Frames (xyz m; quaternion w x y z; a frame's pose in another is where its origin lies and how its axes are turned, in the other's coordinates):
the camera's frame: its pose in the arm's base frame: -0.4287 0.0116 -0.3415 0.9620 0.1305 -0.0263 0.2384
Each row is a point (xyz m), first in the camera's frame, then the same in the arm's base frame.
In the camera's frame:
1: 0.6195 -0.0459 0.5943
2: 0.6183 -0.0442 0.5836
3: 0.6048 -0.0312 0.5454
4: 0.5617 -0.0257 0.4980
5: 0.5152 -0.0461 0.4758
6: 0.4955 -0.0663 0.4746
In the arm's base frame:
1: 0.1478 0.0957 0.2907
2: 0.1458 0.0994 0.2806
3: 0.1274 0.1145 0.2454
4: 0.0861 0.1122 0.1961
5: 0.0542 0.0797 0.1646
6: 0.0462 0.0539 0.1564

